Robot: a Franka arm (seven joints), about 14 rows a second.
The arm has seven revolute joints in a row. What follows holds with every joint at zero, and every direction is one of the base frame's.
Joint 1 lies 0.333 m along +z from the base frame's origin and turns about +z.
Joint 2 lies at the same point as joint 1 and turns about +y.
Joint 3 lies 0.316 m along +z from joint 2 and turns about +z.
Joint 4 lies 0.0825 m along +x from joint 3 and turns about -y.
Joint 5 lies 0.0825 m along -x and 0.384 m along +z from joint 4 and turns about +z.
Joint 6 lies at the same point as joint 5 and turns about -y.
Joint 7 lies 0.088 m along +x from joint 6 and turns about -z.
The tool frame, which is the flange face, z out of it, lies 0.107 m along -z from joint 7; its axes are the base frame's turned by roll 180, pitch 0 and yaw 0 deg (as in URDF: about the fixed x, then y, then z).
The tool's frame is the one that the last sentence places.
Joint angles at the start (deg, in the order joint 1, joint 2, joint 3, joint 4, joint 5, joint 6, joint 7):
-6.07, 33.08, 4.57, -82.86, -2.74, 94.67, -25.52
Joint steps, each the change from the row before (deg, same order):
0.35, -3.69, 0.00, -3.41, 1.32, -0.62, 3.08
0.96, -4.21, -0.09, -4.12, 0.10, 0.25, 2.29
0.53, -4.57, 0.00, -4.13, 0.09, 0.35, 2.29
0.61, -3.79, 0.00, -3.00, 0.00, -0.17, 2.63
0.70, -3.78, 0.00, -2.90, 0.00, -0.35, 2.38
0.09, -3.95, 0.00, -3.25, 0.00, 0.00, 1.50
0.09, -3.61, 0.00, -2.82, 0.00, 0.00, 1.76
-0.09, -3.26, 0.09, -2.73, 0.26, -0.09, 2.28
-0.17, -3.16, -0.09, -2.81, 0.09, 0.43, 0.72
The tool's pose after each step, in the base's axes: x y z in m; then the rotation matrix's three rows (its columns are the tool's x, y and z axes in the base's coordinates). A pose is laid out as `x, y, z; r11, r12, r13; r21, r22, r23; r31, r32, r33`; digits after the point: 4 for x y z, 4 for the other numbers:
0.6508, -0.0227, 0.3448; 0.8673, 0.3370, -0.3664; 0.3704, -0.9286, 0.0228; -0.3325, -0.1555, -0.9302
0.6342, -0.0111, 0.3616; 0.8761, 0.3190, -0.3614; 0.3466, -0.9379, 0.0125; -0.3350, -0.1362, -0.9323
0.6161, -0.0038, 0.3809; 0.8894, 0.2955, -0.3488; 0.3169, -0.9484, 0.0046; -0.3295, -0.1146, -0.9372
0.6007, 0.0034, 0.3984; 0.9022, 0.2669, -0.3388; 0.2822, -0.9593, -0.0041; -0.3261, -0.0919, -0.9408
0.5843, 0.0111, 0.4153; 0.9122, 0.2427, -0.3301; 0.2527, -0.9675, -0.0131; -0.3225, -0.0714, -0.9439
0.5664, 0.0124, 0.4303; 0.9216, 0.2218, -0.3185; 0.2279, -0.9735, -0.0186; -0.3142, -0.0555, -0.9477
0.5501, 0.0135, 0.4439; 0.9318, 0.1960, -0.3054; 0.1984, -0.9798, -0.0235; -0.3039, -0.0387, -0.9519
0.5340, 0.0141, 0.4536; 0.9414, 0.1575, -0.2983; 0.1579, -0.9872, -0.0230; -0.2981, -0.0255, -0.9542
0.5189, 0.0120, 0.4614; 0.9479, 0.1411, -0.2855; 0.1401, -0.9898, -0.0239; -0.2860, -0.0173, -0.9581

